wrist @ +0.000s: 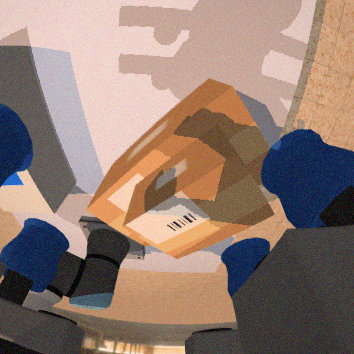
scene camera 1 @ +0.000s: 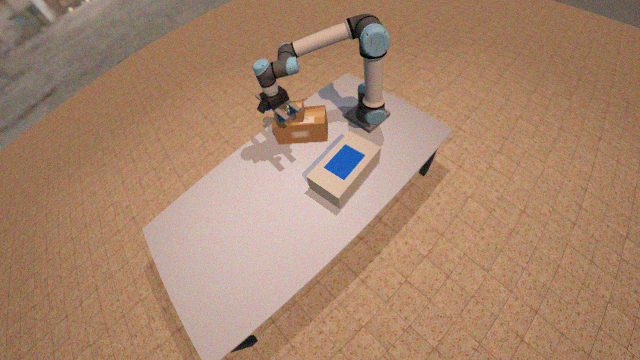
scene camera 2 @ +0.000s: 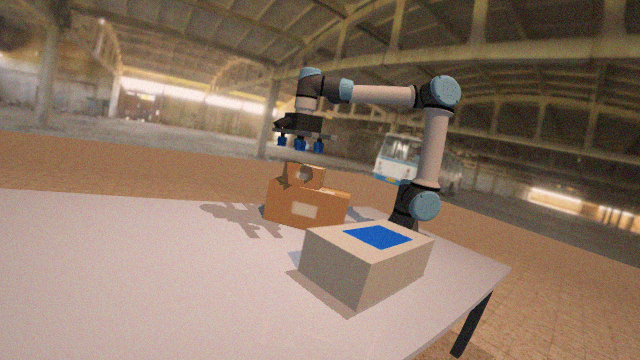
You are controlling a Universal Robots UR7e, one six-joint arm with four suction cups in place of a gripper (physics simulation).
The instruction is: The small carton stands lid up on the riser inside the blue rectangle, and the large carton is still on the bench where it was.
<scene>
My suction head (wrist: 302, 170) holds nothing. The cup hangs 14 cm from the middle of a small carton (scene camera 2: 301, 174), above it. On the table rests a beige riser (scene camera 2: 359, 263).
The beige riser also shows in the wrist view (wrist: 43, 185) and in scene camera 1 (scene camera 1: 336, 177). The small carton also shows in the wrist view (wrist: 204, 193).
</scene>
